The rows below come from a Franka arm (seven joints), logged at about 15 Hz.
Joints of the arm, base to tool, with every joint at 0 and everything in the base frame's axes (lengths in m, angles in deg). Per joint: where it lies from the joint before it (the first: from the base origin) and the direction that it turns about. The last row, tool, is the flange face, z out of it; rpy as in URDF.
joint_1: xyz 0 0 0.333 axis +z
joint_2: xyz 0 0 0 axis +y
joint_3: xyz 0 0 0.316 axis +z
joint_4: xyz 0.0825 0 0 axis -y
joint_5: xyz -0.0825 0 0.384 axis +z
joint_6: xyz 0 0 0 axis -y
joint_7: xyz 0.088 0 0 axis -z
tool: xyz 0 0 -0.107 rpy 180 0 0
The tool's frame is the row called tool.
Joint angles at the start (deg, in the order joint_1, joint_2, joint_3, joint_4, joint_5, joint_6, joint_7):
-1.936, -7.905, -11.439, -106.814, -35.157, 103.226, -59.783
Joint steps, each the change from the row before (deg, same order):
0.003, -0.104, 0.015, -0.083, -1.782, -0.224, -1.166
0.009, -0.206, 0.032, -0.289, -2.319, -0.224, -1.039
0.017, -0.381, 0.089, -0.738, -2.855, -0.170, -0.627
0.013, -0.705, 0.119, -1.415, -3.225, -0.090, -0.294
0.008, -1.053, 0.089, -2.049, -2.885, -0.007, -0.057
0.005, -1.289, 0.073, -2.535, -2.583, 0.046, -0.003
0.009, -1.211, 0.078, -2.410, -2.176, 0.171, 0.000
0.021, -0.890, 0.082, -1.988, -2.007, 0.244, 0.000
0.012, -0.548, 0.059, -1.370, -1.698, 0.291, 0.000
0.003, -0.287, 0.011, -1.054, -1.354, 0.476, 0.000
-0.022, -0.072, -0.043, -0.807, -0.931, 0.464, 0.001
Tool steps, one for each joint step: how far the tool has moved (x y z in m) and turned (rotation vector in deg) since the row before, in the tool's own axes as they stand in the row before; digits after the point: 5 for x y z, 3 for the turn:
-0.00272, 0.00052, 0.00001, -0.681, -1.591, -1.574
-0.00315, -0.00004, 0.00052, -0.827, -2.068, -1.642
-0.00259, -0.00155, 0.00174, -0.918, -2.535, -1.569
-0.00186, -0.00411, 0.00345, -0.897, -2.827, -1.584
-0.00061, -0.00706, 0.00501, -0.606, -2.472, -1.479
0.00107, -0.00944, 0.00625, -0.371, -2.161, -1.570
0.00231, -0.00906, 0.00552, -0.386, -1.733, -1.483
0.00316, -0.00706, 0.00454, -0.497, -1.576, -1.400
0.00263, -0.00437, 0.00309, -0.574, -1.308, -1.105
0.00313, -0.00272, 0.00280, -0.592, -0.956, -0.960
0.00343, -0.00182, 0.00313, -0.360, -0.624, -0.797

